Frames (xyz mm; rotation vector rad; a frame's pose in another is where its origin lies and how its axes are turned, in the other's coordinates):
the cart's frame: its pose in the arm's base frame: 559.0 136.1 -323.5 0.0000 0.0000 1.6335
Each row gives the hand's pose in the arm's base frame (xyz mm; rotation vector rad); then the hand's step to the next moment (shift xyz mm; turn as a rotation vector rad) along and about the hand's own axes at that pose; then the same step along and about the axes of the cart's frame.
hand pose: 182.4 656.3 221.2 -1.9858 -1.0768 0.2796
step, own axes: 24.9 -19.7 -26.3 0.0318 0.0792 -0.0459
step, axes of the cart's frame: 8.7 -18.2 35.9 -0.0292 -0.0887 -0.0257
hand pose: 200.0 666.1 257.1 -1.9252 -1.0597 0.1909
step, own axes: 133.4 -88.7 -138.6 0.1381 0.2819 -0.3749
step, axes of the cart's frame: 23.9 -101.7 184.3 -0.2277 -0.4310 0.0380
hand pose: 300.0 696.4 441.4 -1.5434 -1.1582 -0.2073
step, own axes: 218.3 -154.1 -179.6 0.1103 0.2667 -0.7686
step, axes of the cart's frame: -52.9 -70.1 309.7 -0.5795 -0.5575 0.1655
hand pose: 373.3 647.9 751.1 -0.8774 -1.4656 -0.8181
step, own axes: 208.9 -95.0 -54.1 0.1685 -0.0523 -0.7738
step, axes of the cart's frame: -75.0 70.5 212.1 -0.7130 -0.2676 0.2235
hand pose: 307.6 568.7 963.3 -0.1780 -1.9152 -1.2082
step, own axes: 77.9 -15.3 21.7 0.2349 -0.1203 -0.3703
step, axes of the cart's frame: -9.5 70.6 41.3 -0.4277 0.0246 0.1524
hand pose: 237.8 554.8 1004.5 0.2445 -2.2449 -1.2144
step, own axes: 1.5 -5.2 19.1 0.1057 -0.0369 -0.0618
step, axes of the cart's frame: 10.7 11.8 -11.8 -0.1048 0.0627 0.0380
